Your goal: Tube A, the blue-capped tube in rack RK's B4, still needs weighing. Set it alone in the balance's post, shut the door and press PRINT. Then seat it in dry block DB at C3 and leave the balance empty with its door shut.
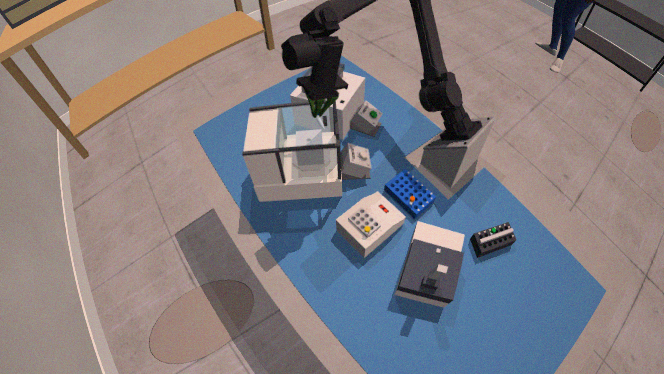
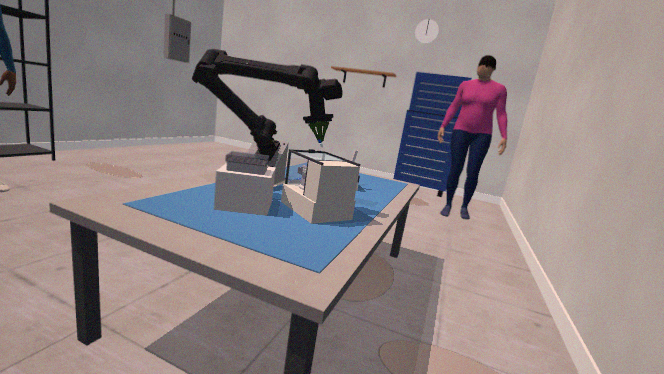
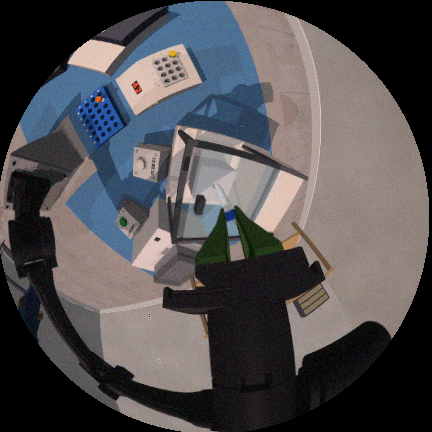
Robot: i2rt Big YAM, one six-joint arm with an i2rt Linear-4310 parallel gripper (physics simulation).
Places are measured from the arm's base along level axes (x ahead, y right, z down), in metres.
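Pixels of known places: gripper, fingertip midpoint: (image 1: pixel 316 116) (image 2: pixel 320 141) (image 3: pixel 229 210); arm's base, link origin: (image 1: pixel 462 133) (image 2: pixel 267 150) (image 3: pixel 27 187).
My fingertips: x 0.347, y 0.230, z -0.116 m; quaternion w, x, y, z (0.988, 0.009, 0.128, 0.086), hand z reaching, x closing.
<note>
For each thing: its top centre in the pictures, then the offset to it from my fingertips. "spot": a spot on its surface instead.
- tube A, top centre: (image 3: pixel 229 210) dx +0.000, dy -0.010, dz -0.010 m
- balance, top centre: (image 3: pixel 228 208) (image 1: pixel 307 120) (image 2: pixel 317 151) dx +0.004, dy +0.033, dz +0.036 m
- dark door handle, surface spot: (image 3: pixel 198 204) (image 1: pixel 326 120) spot: dx -0.029, dy +0.001, dz +0.036 m
- blue rack RK, top centre: (image 3: pixel 97 116) (image 1: pixel 410 190) dx -0.144, dy -0.217, dz +0.228 m
- orange-capped tube, top centre: (image 1: pixel 412 198) dx -0.115, dy -0.244, dz +0.204 m
- Dry block DB, top centre: (image 3: pixel 155 73) (image 1: pixel 372 214) dx +0.008, dy -0.210, dz +0.189 m
- yellow-capped tube, top centre: (image 1: pixel 367 228) dx +0.051, dy -0.235, dz +0.171 m
- box with a green button, top centre: (image 3: pixel 158 271) (image 1: pixel 340 75) (image 2: pixel 251 152) dx -0.210, dy +0.147, dz +0.069 m
- dial box, surface spot: (image 1: pixel 356 160) spot: dx -0.079, dy -0.060, dz +0.186 m
- white unit, surface spot: (image 1: pixel 350 93) spot: dx -0.216, dy +0.110, dz +0.124 m
- dark-lidded device, surface spot: (image 1: pixel 432 270) spot: dx +0.042, dy -0.429, dz +0.111 m
- small black rack, top centre: (image 1: pixel 497 235) dx -0.216, dy -0.499, dz +0.211 m
My gripper (image 1: pixel 321 110) (image 2: pixel 319 134) (image 3: pixel 229 210) is shut on tube A (image 3: pixel 225 205), a clear tube with a blue cap that shows between the green fingers. It hangs just above the top frame of the balance (image 1: pixel 259 134) (image 2: pixel 332 193) (image 3: pixel 282 193), near its back right corner. The balance is a white box with a glass chamber, and its grey post (image 1: pixel 309 140) stands bare inside. A dark door handle (image 1: pixel 324 120) (image 3: pixel 198 204) shows on its right side. The blue rack RK (image 1: pixel 402 184) (image 3: pixel 105 125) holds an orange-capped tube (image 1: pixel 411 198). Dry block DB (image 1: pixel 390 218) (image 3: pixel 146 95) carries a yellow-capped tube (image 1: pixel 366 228).
A box with a green button (image 1: pixel 366 116) and a dial box (image 1: pixel 356 160) stand right of the balance. A white unit (image 1: pixel 350 93) stands behind it. A dark-lidded device (image 1: pixel 431 269) and a small black rack (image 1: pixel 493 237) lie at the front right. A person (image 2: pixel 474 134) stands beyond the table.
</note>
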